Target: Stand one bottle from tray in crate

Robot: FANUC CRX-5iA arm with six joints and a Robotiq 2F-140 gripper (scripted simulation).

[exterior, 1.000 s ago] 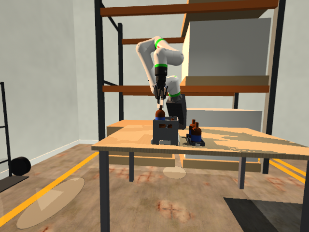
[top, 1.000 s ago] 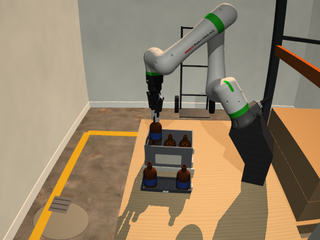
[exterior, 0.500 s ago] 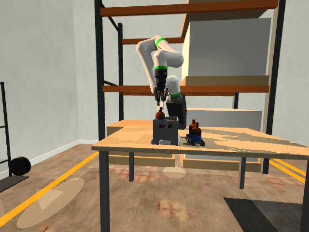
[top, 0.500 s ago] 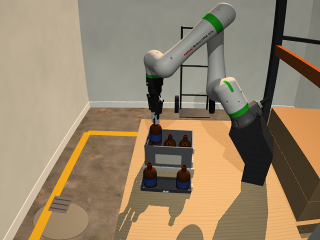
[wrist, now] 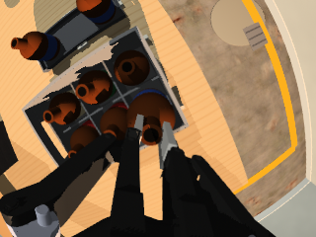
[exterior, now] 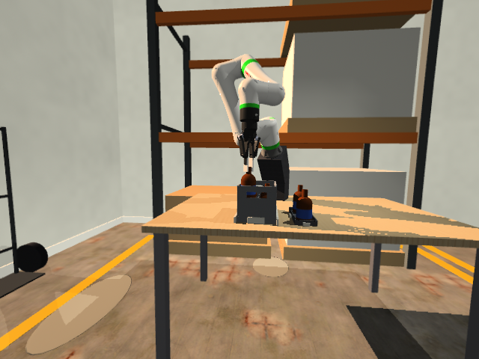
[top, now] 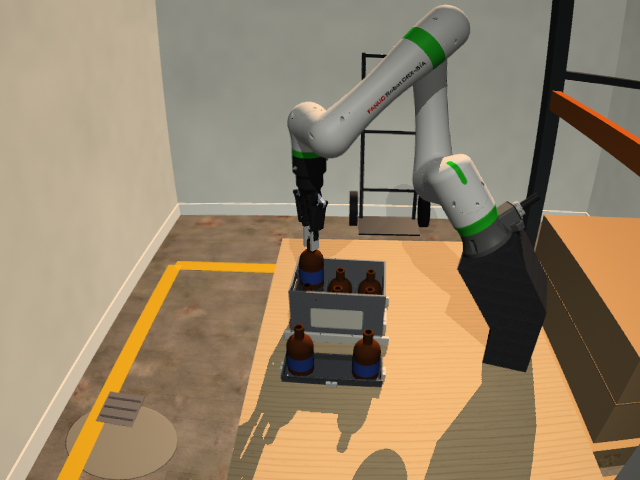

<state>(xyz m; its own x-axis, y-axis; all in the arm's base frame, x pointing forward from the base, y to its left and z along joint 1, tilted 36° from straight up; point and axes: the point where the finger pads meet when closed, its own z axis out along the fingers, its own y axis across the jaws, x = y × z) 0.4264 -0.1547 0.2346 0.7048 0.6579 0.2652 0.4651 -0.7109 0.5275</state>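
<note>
Right now the glass bottle is 90 mm below my hand. The rest, counted from my hand: tray: 30 mm behind, 280 mm to the left, 260 mm below; grey crate: 80 mm behind, 60 mm to the left, 190 mm below.
</note>
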